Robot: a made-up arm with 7 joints.
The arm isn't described. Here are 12 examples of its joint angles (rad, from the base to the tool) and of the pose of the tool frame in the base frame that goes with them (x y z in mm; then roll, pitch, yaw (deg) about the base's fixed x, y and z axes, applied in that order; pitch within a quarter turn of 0, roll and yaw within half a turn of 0).
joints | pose
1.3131 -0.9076 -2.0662 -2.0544 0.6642 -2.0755 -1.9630 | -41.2 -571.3 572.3 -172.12 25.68 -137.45
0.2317 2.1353 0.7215 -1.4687 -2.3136 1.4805 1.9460 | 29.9 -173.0 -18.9 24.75 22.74 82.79
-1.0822 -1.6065 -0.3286 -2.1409 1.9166 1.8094 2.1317 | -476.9 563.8 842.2 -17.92 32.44 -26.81
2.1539 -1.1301 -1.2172 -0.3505 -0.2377 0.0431 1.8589 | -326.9 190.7 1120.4 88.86 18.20 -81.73
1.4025 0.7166 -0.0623 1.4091 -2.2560 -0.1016 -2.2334 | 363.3 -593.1 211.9 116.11 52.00 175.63
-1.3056 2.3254 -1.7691 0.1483 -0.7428 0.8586 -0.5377 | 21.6 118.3 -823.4 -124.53 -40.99 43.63
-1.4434 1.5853 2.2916 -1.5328 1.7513 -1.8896 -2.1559 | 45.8 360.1 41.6 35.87 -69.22 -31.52
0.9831 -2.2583 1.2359 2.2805 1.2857 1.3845 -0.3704 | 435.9 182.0 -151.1 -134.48 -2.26 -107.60
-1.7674 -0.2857 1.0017 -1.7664 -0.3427 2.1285 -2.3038 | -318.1 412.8 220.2 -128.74 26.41 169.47
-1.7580 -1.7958 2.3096 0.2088 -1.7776 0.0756 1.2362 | -254.3 -87.4 643.1 177.89 65.40 6.34
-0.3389 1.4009 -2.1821 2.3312 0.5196 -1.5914 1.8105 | 269.5 -60.3 -910.1 128.22 -69.41 14.11
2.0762 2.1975 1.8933 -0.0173 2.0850 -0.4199 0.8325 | -449.7 -227.8 468.5 0.59 30.47 -13.75
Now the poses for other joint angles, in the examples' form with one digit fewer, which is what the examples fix.
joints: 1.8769 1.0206 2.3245 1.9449 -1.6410 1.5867 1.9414
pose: -32 -761 -136 17.2 -14.5 142.5
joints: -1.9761 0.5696 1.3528 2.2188 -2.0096 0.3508 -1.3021
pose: -91 249 -49 -162.0 2.9 116.4
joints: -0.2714 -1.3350 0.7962 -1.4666 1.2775 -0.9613 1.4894
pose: -44 823 140 -156.5 -23.3 -63.1
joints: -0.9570 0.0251 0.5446 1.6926 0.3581 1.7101 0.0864
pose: -456 376 432 96.1 10.2 -18.7
